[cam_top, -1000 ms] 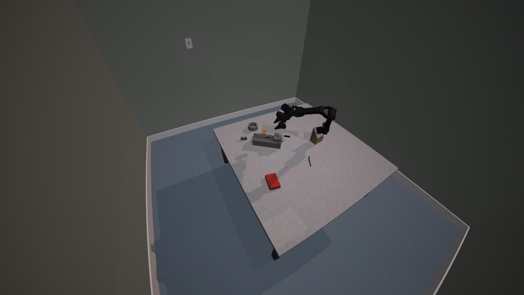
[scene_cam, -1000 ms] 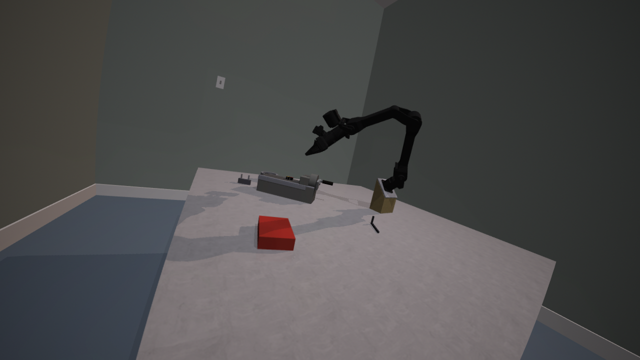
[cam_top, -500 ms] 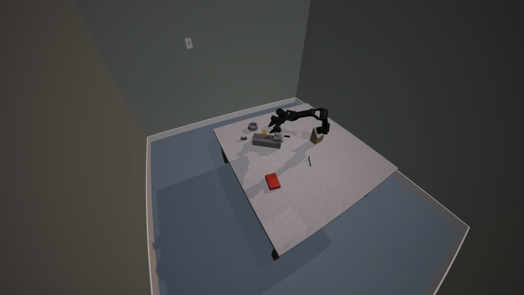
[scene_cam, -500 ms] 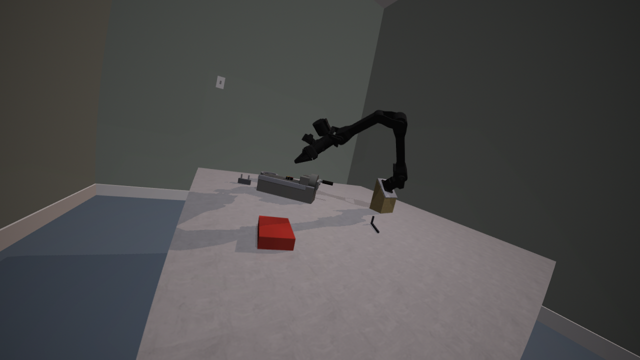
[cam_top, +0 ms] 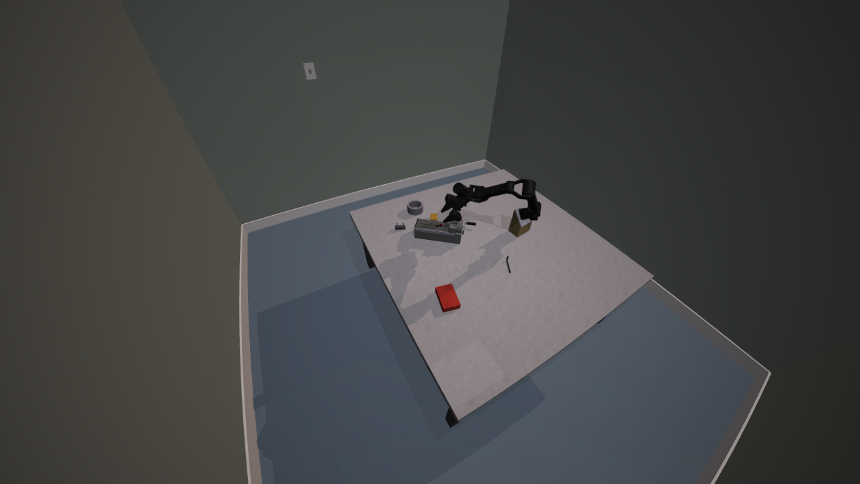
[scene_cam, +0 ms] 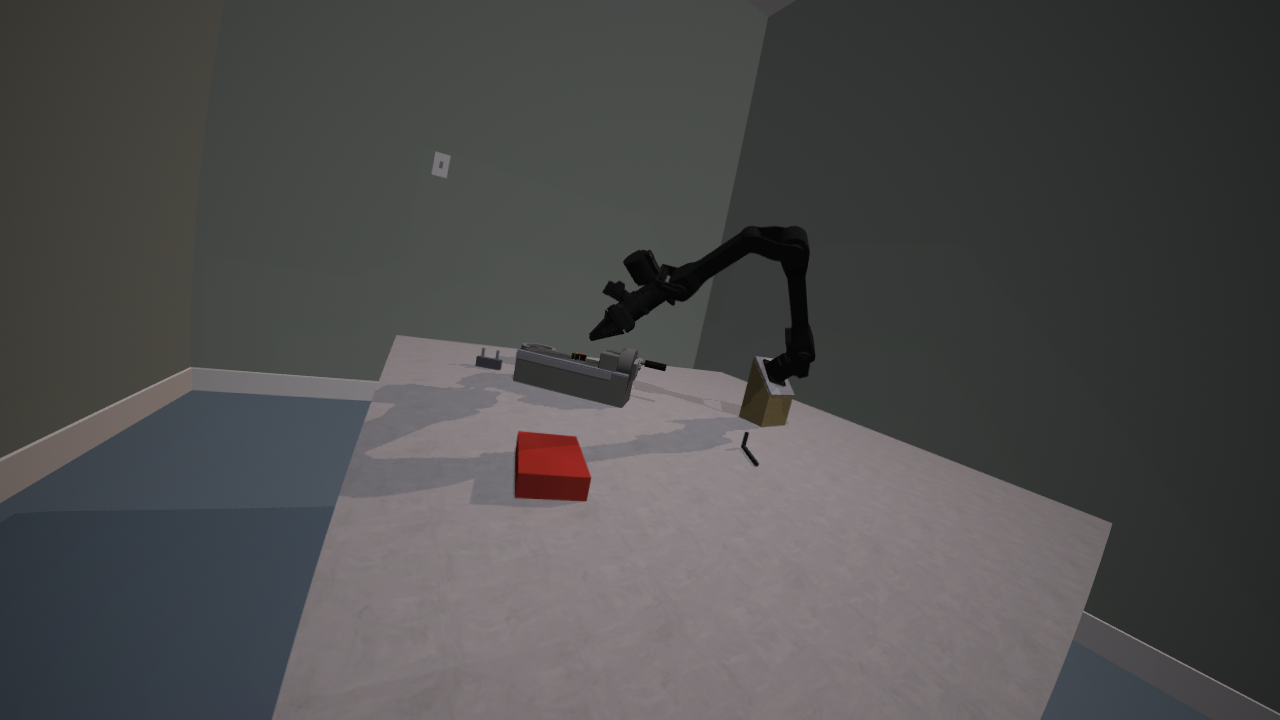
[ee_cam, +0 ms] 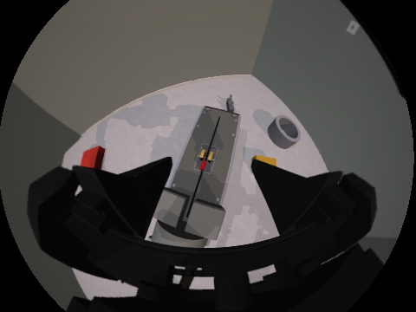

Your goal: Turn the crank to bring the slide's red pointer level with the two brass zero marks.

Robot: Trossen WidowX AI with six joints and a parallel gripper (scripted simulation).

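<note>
My gripper tip is now 10 mm short of the red pointer, 10 mm to the right of it and 50 mm above it. From my gripper tip the other things lie so: dark clip 190 mm ahead, 150 mm to the right, 110 mm below; black crank handle 140 mm behind, 90 mm to the left, 30 mm below; yellow block 30 mm behind, 140 mm to the right, 120 mm below.
</note>
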